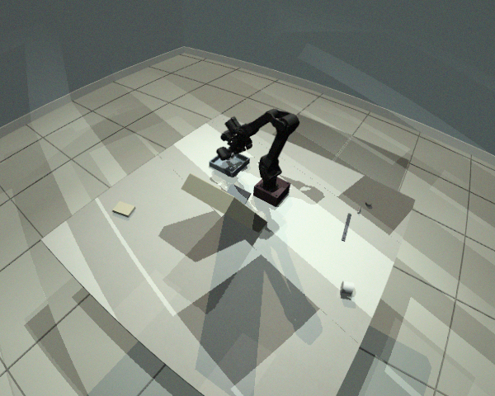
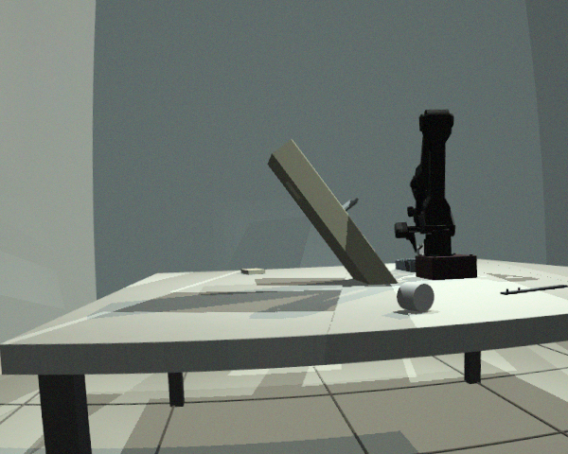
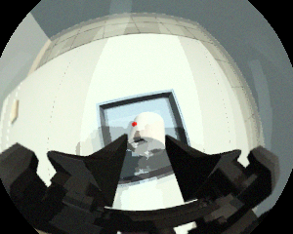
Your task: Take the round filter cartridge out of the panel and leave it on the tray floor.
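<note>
Now: gripper tip right at the round filter cartridge. Round my gripper tip: tan pad (56 cm ahead, 16 cm to the right, 5 cm below); then tray (5 cm below).
</note>
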